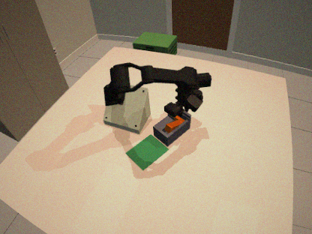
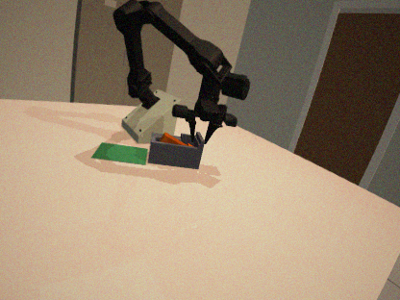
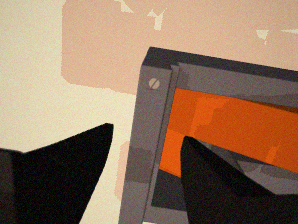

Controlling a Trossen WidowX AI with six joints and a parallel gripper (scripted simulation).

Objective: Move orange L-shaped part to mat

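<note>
Right now my gripper tip is 2 cm past the orange L-shaped part, 4 cm to the left of it and 2 cm above it. Also, from my gripper tip: green mat 10 cm behind, 20 cm to the right, 8 cm below.
</note>
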